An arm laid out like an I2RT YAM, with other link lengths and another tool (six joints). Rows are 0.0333 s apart.
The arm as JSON. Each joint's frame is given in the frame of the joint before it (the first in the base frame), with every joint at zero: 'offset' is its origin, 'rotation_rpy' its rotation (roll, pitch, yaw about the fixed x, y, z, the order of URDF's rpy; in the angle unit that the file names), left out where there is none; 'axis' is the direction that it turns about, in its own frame. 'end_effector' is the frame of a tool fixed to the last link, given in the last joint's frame.
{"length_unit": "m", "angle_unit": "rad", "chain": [
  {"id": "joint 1", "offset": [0.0, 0.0, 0.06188], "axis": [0.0, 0.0, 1.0]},
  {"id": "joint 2", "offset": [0.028, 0.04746, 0.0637], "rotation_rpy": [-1.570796, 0.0, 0.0], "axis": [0.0, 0.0, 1.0]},
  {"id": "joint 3", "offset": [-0.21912, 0.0, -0.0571], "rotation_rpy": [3.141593, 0.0, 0.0], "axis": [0.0, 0.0, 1.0]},
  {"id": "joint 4", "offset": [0.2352, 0.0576, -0.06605], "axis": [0.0, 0.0, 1.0]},
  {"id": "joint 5", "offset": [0.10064, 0.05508, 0.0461], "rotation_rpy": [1.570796, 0.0, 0.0], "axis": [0.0, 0.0, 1.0]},
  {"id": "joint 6", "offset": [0.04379, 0.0, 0.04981], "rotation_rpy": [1.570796, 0.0, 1.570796], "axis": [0.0, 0.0, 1.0]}
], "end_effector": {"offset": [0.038, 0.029, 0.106], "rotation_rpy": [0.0, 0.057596, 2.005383]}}
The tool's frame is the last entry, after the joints.
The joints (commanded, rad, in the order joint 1, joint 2, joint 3, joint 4, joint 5, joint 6), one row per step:
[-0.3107, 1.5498, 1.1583, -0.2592, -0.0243, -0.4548]
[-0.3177, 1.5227, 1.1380, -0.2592, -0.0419, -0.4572]
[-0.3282, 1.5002, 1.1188, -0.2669, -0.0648, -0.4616]
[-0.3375, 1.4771, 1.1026, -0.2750, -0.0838, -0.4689]
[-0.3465, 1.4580, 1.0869, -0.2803, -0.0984, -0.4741]
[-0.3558, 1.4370, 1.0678, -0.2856, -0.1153, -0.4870]
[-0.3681, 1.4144, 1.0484, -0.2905, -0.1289, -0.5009]
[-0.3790, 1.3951, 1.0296, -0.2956, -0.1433, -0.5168]
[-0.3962, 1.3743, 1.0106, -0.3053, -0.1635, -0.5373]
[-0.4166, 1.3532, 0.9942, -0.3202, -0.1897, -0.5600]
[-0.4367, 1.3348, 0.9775, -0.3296, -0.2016, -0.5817]
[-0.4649, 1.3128, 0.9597, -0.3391, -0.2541, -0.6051]
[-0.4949, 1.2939, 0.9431, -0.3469, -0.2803, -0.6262]
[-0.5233, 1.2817, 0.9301, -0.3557, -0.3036, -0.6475]
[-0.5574, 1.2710, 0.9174, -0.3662, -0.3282, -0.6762]
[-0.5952, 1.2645, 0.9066, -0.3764, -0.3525, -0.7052]
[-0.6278, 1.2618, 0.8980, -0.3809, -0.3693, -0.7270]
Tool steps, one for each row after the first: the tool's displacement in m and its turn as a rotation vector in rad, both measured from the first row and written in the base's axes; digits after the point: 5 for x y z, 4 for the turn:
[-0.00417, 0.00076, 0.00242, 0.0061, -0.0092, 0.0085]
[-0.00929, 0.00107, 0.00167, 0.0173, -0.0086, 0.0189]
[-0.01397, 0.00127, 0.00253, 0.0229, -0.0098, 0.0291]
[-0.01837, 0.00091, 0.00243, 0.0278, -0.0100, 0.0348]
[-0.02309, 0.00092, 0.00180, 0.0287, -0.0080, 0.0467]
[-0.02856, -0.00062, 0.00178, 0.0263, -0.0069, 0.0536]
[-0.03350, -0.00148, 0.00063, 0.0239, -0.0031, 0.0637]
[-0.03970, -0.00365, -0.00091, 0.0227, 0.0028, 0.0748]
[-0.04625, -0.00592, -0.00228, 0.0243, 0.0091, 0.0888]
[-0.05304, -0.01014, -0.00366, 0.0179, 0.0163, 0.0912]
[-0.05840, -0.01148, -0.00446, 0.0316, 0.0090, 0.1182]
[-0.06570, -0.01699, -0.00544, 0.0325, 0.0084, 0.1214]
[-0.07237, -0.02232, -0.00757, 0.0340, 0.0117, 0.1239]
[-0.08011, -0.02921, -0.01015, 0.0322, 0.0172, 0.1261]
[-0.08834, -0.03730, -0.01335, 0.0317, 0.0236, 0.1245]
[-0.09529, -0.04498, -0.01610, 0.0305, 0.0280, 0.1180]

